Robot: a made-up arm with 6 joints.
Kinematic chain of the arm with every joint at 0, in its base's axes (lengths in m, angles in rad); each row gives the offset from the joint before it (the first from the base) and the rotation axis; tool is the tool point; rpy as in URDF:
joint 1: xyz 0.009 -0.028 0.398 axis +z
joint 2: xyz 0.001 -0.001 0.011 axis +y
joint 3: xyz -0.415 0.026 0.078 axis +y
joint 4: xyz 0.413 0.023 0.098 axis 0.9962 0 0.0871
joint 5: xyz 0.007 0 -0.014 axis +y
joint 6: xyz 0.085 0.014 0.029 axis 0.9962 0 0.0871
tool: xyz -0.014 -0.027 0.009 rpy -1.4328 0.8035 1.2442
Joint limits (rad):
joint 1: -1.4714..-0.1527
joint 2: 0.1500..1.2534
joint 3: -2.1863..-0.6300
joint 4: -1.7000..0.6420
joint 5: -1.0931..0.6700
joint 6: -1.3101..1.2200
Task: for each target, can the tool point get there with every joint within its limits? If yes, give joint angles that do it. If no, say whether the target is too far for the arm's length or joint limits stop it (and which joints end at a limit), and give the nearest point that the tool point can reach.
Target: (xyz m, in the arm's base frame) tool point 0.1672 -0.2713 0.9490
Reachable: yes | joints -1.3170 0.9315 -0.9659 -0.6392 -0.3884 -1.0833
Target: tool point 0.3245 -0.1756 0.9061
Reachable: yes | joints -0.6261 1.0122 -0.9441 -0.4649 -0.0603 -0.7348
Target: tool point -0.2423 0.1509 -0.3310
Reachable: no: joint limits stop it (at a limit: joint 1, joint 2, joint 3, joint 5, joint 6) | nearest point 0.0782 -0.3854 0.5827 | short by 1.107 m
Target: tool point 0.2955 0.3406 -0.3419
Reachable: no: joint limits stop it (at a limit: joint 1, joint 2, joint 3, joint 5, joint 6) | nearest point 0.3791 -0.0140 0.5847 | short by 0.996 m
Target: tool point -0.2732 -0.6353 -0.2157
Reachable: no: joint limits stop it (at a limit: joint 1, joint 2, joint 3, joint 5, joint 6) | nearest point 0.0614 -0.3907 0.5889 | short by 0.905 m
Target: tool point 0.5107 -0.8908 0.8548
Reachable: no: too far | nearest point 0.2449 -0.4338 0.8412 | short by 0.529 m
